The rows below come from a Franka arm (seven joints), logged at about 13 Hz.
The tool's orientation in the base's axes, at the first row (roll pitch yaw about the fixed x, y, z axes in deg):
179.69 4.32 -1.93
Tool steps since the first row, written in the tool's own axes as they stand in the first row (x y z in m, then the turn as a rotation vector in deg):
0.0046 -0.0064 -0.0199 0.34 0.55 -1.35
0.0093 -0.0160 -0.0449 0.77 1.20 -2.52
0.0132 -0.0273 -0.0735 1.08 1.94 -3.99
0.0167 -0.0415 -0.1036 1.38 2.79 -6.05
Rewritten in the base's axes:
0.0063 0.0063 0.0195 0.42 -0.56 1.32
0.0132 0.0158 0.0440 0.92 -1.22 2.46
0.0196 0.0271 0.0721 1.31 -1.96 3.91
0.0258 0.0412 0.1018 1.74 -2.82 5.94

